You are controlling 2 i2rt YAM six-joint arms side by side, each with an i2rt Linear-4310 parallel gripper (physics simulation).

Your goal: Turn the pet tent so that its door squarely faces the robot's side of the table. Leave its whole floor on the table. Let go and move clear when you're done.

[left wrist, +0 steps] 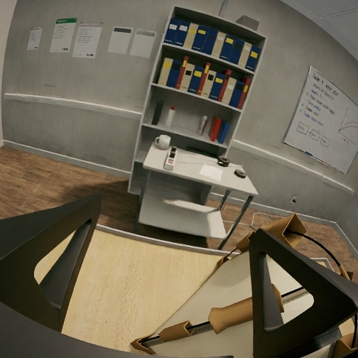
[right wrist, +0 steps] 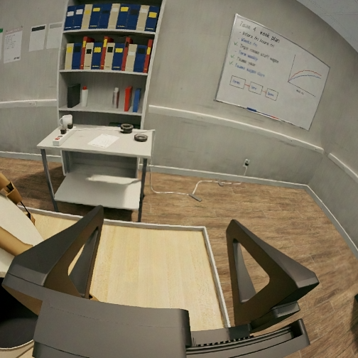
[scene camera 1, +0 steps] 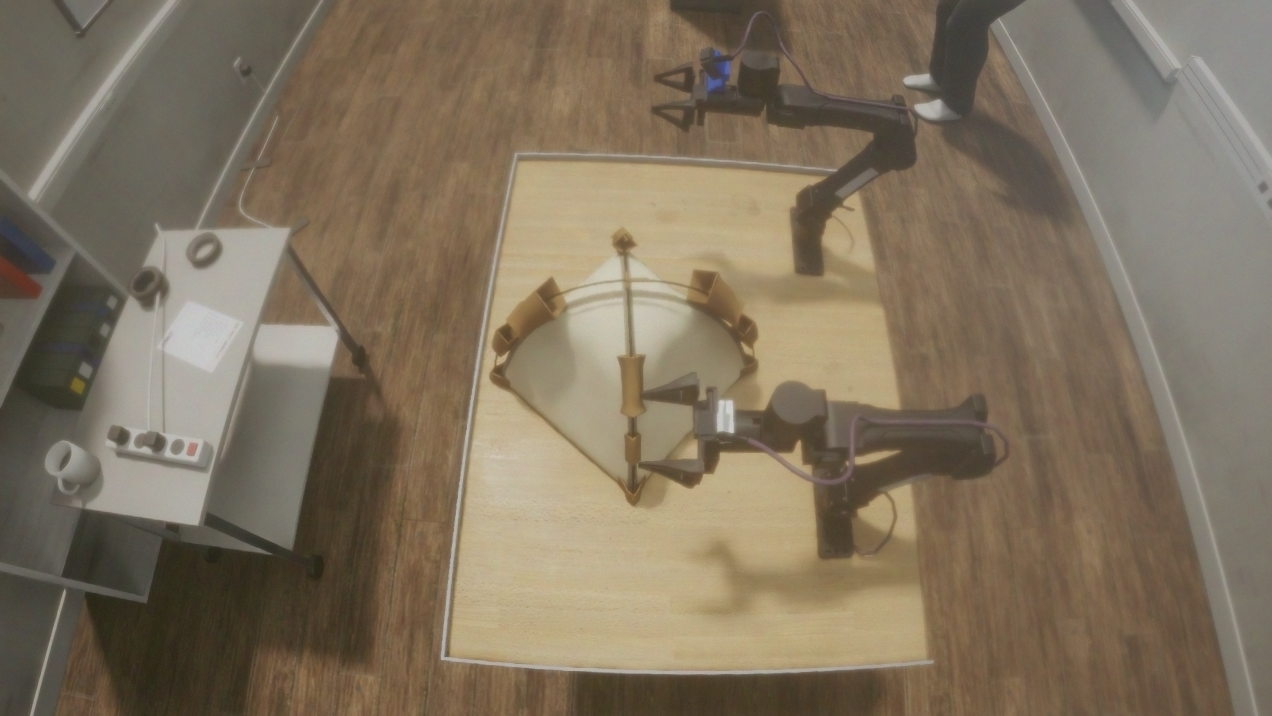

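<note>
The pet tent (scene camera 1: 565, 382) (left wrist: 225, 292) (right wrist: 19, 220) has pale fabric, dark poles and brown corner and sleeve pieces. It stands on the table (scene camera 1: 551, 587) (left wrist: 125, 270) (right wrist: 150, 260), with corners toward the top and bottom of the scene view. A curved pole spans its upper part between two brown pieces. I cannot tell surely which side holds the door. My left gripper (scene camera 1: 644, 430) (left wrist: 182, 222) is open and empty, over the tent's lower right part beside the brown pole sleeve (scene camera 1: 631, 384) (left wrist: 235, 315). My right gripper (scene camera 1: 656, 93) (right wrist: 168, 219) is open and empty, beyond the table's upper edge.
A white side table (scene camera 1: 258, 266) (left wrist: 200, 175) (right wrist: 120, 150) with a mug (scene camera 1: 71, 466) (left wrist: 162, 142) and a power strip (scene camera 1: 169, 446) stands beyond the table's left edge, by a shelf unit (left wrist: 144, 125). A person's legs (scene camera 1: 961, 53) show at the upper right.
</note>
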